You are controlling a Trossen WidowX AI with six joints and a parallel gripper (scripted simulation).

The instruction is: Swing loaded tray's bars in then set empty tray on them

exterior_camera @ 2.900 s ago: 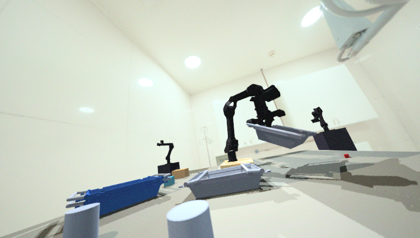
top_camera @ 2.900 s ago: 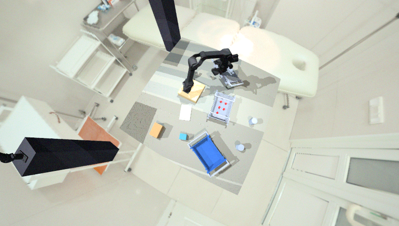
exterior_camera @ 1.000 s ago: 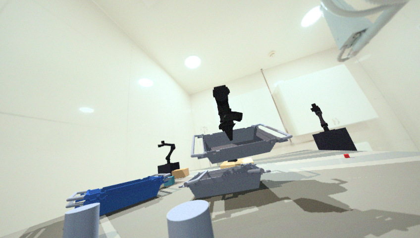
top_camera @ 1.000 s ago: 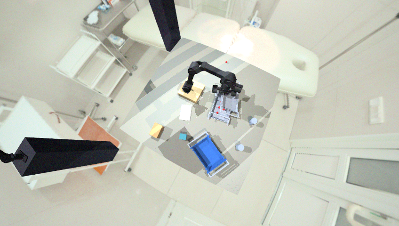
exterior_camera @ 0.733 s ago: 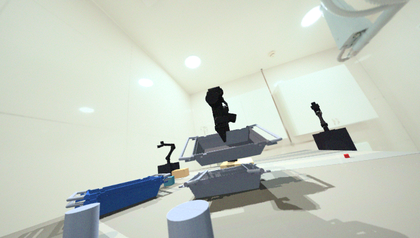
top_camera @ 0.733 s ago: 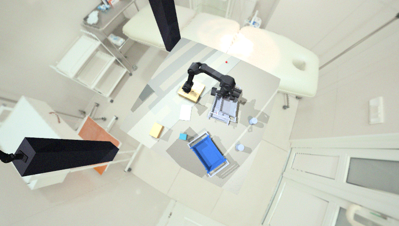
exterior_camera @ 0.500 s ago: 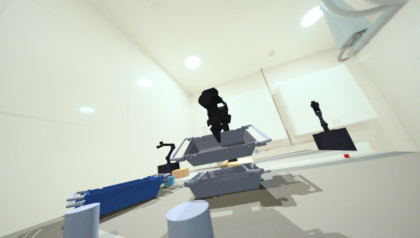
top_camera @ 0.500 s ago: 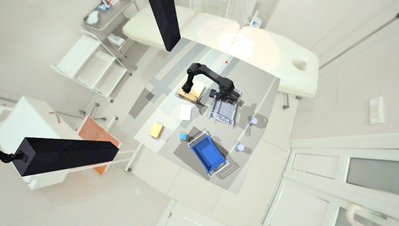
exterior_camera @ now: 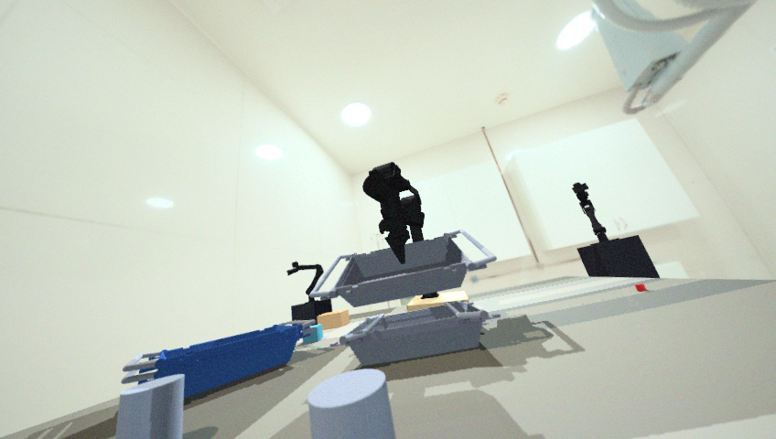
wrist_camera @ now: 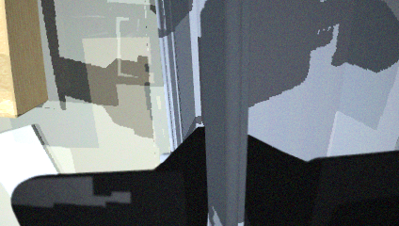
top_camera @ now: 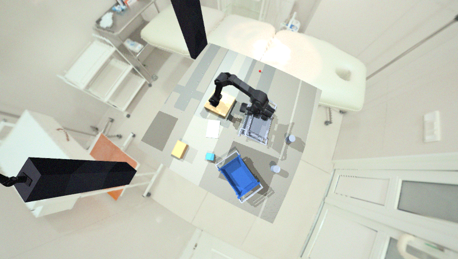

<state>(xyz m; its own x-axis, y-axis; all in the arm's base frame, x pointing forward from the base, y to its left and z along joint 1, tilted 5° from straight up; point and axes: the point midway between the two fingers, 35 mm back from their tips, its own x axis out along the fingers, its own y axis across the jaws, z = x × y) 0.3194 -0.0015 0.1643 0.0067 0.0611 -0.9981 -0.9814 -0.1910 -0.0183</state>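
My gripper tip is 8 cm short of the grey tray, 1 cm to the right of it and 1 cm above it. Also, from my gripper tip: cyan block: 13 cm behind, 40 cm to the right, 16 cm below; white card: 23 cm behind, 20 cm to the right, 18 cm below; red block: 15 cm behind, 52 cm to the left, 17 cm below.
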